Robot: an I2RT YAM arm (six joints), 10 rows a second.
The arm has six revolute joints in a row. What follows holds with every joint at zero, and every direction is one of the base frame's.
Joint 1 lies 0.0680 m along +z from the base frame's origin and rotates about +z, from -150.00 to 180.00 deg.
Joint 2 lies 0.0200 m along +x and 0.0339 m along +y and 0.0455 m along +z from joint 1 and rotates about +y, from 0.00 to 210.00 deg.
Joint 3 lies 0.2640 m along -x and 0.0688 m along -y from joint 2 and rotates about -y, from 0.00 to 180.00 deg.
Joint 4 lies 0.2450 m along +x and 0.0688 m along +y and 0.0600 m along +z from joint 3 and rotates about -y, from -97.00 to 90.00 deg.
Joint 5 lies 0.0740 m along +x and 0.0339 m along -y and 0.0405 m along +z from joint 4 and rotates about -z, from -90.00 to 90.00 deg.
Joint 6 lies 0.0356 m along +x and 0.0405 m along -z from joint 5 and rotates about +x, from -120.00 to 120.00 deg.
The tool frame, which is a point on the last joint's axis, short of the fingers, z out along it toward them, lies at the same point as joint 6; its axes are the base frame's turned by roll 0.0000, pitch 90.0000 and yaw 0.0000 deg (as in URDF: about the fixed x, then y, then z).
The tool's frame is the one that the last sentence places.
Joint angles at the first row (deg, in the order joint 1, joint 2, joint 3, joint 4, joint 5, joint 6):
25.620, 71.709, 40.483, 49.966, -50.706, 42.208
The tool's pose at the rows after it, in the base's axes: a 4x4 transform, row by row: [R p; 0 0 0 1], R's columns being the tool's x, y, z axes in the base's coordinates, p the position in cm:
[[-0.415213, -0.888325, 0.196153, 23.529], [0.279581, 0.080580, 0.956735, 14.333], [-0.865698, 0.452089, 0.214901, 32.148], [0, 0, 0, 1]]
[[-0.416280, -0.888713, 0.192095, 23.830], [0.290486, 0.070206, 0.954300, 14.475], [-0.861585, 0.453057, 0.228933, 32.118], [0, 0, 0, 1]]
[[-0.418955, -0.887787, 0.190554, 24.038], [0.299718, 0.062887, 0.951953, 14.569], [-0.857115, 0.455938, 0.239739, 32.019], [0, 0, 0, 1]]
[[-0.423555, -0.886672, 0.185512, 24.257], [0.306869, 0.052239, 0.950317, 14.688], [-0.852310, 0.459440, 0.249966, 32.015], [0, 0, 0, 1]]
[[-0.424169, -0.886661, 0.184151, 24.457], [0.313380, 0.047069, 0.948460, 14.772], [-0.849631, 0.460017, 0.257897, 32.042], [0, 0, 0, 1]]
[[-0.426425, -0.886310, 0.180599, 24.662], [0.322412, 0.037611, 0.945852, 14.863], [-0.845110, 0.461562, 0.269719, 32.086], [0, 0, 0, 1]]
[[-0.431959, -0.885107, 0.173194, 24.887], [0.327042, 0.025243, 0.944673, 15.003], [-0.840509, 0.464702, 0.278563, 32.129], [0, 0, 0, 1]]
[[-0.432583, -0.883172, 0.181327, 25.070], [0.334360, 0.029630, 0.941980, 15.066], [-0.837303, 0.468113, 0.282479, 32.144], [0, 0, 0, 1]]
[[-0.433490, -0.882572, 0.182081, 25.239], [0.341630, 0.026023, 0.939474, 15.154], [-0.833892, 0.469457, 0.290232, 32.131], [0, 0, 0, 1]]
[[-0.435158, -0.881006, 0.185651, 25.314], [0.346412, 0.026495, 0.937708, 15.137], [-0.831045, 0.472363, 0.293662, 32.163], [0, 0, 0, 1]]
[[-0.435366, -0.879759, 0.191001, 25.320], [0.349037, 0.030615, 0.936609, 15.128], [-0.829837, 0.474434, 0.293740, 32.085], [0, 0, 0, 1]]
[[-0.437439, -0.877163, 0.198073, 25.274], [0.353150, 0.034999, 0.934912, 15.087], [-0.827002, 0.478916, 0.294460, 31.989], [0, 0, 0, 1]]
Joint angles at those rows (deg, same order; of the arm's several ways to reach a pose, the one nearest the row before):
25.576, 73.179, 41.477, 51.717, -51.106, 43.403
25.576, 74.411, 41.747, 54.028, -51.066, 44.661
25.576, 75.341, 41.791, 55.909, -50.933, 45.722
25.599, 76.277, 42.076, 57.592, -50.976, 46.901
25.584, 77.002, 42.398, 58.736, -50.891, 47.601
25.576, 77.859, 42.724, 60.411, -50.823, 48.745
25.622, 78.788, 43.190, 61.856, -50.976, 49.907
25.620, 79.214, 43.506, 62.037, -50.440, 50.092
25.652, 79.866, 43.750, 63.067, -50.180, 50.709
25.575, 80.024, 43.864, 63.325, -49.968, 51.064
25.578, 80.024, 43.720, 63.298, -49.673, 50.981
25.576, 79.891, 43.418, 63.299, -49.270, 51.043

